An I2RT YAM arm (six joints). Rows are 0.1 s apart.
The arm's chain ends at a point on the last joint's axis. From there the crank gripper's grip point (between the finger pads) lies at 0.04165 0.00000 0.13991 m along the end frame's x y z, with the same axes.
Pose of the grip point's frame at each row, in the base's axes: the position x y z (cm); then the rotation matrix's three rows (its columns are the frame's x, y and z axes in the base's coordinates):
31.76, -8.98, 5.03; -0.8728, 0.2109, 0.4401; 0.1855, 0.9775, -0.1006; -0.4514, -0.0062, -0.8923
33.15, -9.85, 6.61; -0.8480, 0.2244, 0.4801; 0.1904, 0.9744, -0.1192; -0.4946, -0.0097, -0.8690
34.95, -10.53, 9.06; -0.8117, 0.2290, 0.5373; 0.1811, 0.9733, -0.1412; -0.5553, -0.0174, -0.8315
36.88, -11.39, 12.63; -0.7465, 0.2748, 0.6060; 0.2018, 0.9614, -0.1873; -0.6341, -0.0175, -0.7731
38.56, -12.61, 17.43; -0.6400, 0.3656, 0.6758; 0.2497, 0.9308, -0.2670; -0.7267, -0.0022, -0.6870
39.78, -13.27, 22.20; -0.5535, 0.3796, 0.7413; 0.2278, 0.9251, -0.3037; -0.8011, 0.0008, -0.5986
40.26, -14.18, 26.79; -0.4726, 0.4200, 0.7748; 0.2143, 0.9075, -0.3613; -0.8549, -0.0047, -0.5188
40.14, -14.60, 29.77; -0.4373, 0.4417, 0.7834; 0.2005, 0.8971, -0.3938; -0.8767, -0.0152, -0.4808
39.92, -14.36, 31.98; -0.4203, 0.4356, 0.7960; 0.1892, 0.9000, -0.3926; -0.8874, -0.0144, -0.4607
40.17, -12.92, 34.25; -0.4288, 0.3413, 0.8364; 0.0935, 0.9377, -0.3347; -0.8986, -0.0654, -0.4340
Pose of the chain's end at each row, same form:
29.24, -8.35, 19.39; -0.8728, 0.2109, 0.4401; 0.1855, 0.9775, -0.1006; -0.4514, -0.0062, -0.8923
29.96, -8.98, 20.83; -0.8480, 0.2244, 0.4801; 0.1904, 0.9744, -0.1192; -0.4946, -0.0097, -0.8690
30.81, -9.31, 23.01; -0.8117, 0.2290, 0.5373; 0.1811, 0.9733, -0.1412; -0.5553, -0.0174, -0.8315
31.51, -9.61, 26.09; -0.7465, 0.2748, 0.6060; 0.2018, 0.9614, -0.1873; -0.6341, -0.0175, -0.7731
31.77, -9.91, 30.07; -0.6400, 0.3656, 0.6758; 0.2497, 0.9308, -0.2670; -0.7267, -0.0022, -0.6870
31.71, -9.97, 33.91; -0.5535, 0.3796, 0.7413; 0.2278, 0.9251, -0.3037; -0.8011, 0.0008, -0.5986
31.39, -10.02, 37.61; -0.4726, 0.4200, 0.7748; 0.2143, 0.9075, -0.3613; -0.8549, -0.0047, -0.5188
31.00, -9.93, 40.15; -0.4373, 0.4417, 0.7834; 0.2005, 0.8971, -0.3938; -0.8767, -0.0152, -0.4808
30.53, -9.66, 42.12; -0.4203, 0.4356, 0.7960; 0.1892, 0.9000, -0.3926; -0.8874, -0.0144, -0.4607
30.25, -8.63, 44.06; -0.4288, 0.3413, 0.8364; 0.0935, 0.9377, -0.3347; -0.8986, -0.0654, -0.4340

